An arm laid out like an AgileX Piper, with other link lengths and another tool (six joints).
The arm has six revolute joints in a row. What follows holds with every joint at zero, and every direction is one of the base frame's.
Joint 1 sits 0.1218 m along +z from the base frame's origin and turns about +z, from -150 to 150 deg.
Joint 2 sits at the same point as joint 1 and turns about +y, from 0 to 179.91 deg.
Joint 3 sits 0.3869 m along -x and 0.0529 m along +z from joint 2 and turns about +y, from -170 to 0 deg.
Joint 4 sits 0.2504 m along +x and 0.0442 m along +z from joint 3 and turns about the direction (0.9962, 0, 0.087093), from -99.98 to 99.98 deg.
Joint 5 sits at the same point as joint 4 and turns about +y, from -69.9 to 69.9 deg.
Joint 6 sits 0.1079 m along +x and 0.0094 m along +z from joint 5 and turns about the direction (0.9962, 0, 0.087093), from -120 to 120 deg.
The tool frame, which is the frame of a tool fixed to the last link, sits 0.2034 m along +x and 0.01 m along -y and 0.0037 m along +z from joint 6; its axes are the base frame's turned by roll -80.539, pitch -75.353 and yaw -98.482 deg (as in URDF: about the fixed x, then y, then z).
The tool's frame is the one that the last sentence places.
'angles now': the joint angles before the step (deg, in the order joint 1, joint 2, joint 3, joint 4, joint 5, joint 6). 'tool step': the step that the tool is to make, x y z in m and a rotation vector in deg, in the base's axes. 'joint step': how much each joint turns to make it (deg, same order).
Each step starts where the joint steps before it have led.
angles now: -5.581, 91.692, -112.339, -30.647, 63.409, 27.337
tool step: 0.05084, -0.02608, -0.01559, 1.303, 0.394, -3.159
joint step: -2.152, 10.301, -12.255, 0.664, 2.892, 0.001
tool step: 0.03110, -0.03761, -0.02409, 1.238, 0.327, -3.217
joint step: -3.644, 7.665, -8.133, 1.377, 0.950, -0.372
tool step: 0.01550, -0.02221, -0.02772, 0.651, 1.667, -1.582
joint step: -1.891, 4.321, -2.726, 0.479, 0.082, -0.229
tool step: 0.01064, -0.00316, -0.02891, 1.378, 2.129, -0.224
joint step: -0.345, 2.492, -0.125, 0.728, 0.138, 0.230
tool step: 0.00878, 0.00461, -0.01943, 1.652, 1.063, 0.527
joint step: 0.001, 1.450, -0.002, 1.427, 0.001, 0.066
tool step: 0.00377, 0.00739, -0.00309, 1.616, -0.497, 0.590
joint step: 0.000, 0.118, -0.314, 1.760, 0.130, 0.064
